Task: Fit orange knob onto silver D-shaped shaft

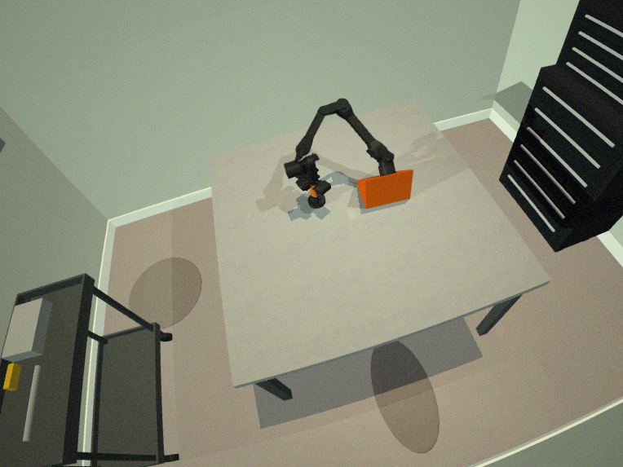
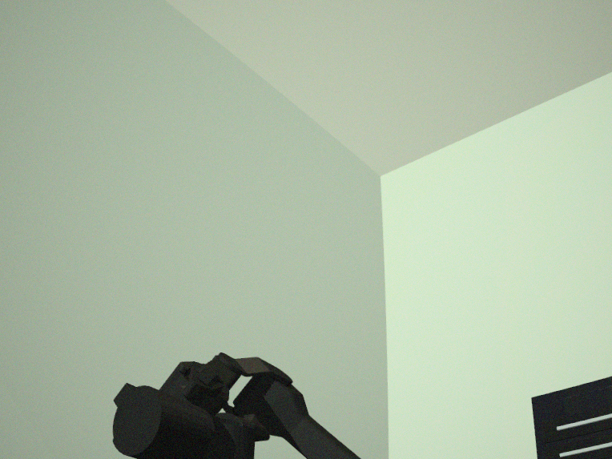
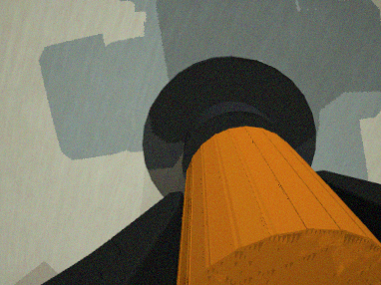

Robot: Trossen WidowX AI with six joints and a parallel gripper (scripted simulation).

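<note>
Right now the orange knob is 3 cm above my gripper tip. The rest, counted from my gripper tip: round black pedestal 4 cm below.
</note>
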